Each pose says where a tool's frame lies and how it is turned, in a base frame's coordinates. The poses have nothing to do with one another.
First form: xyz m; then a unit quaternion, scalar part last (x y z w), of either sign.
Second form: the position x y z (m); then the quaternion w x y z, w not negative. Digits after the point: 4 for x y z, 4 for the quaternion.
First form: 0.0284, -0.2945, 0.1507, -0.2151, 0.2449, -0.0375, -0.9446
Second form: 0.0284, -0.2945, 0.1507, 0.9446, 0.2151, -0.2449, 0.0375
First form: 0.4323, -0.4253, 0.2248, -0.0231, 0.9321, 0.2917, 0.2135
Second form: 0.4323, -0.4253, 0.2248, 0.2135, -0.0231, 0.9321, 0.2917
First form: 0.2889, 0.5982, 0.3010, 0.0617, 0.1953, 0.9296, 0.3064
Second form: 0.2889, 0.5982, 0.3010, 0.3064, 0.0617, 0.1953, 0.9296
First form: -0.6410, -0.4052, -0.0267, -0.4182, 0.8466, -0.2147, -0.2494
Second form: -0.6410, -0.4052, -0.0267, 0.2494, 0.4182, -0.8466, 0.2147
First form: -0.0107, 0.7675, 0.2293, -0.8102, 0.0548, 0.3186, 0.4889
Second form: -0.0107, 0.7675, 0.2293, 0.4889, -0.8102, 0.0548, 0.3186
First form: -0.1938, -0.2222, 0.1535, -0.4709, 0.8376, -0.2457, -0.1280
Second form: -0.1938, -0.2222, 0.1535, 0.1280, 0.4709, -0.8376, 0.2457
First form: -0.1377, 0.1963, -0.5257, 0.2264, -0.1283, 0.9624, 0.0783
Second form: -0.1377, 0.1963, -0.5257, 0.0783, 0.2264, -0.1283, 0.9624
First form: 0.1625, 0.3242, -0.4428, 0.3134, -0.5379, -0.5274, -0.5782
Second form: 0.1625, 0.3242, -0.4428, 0.5782, -0.3134, 0.5379, 0.5274
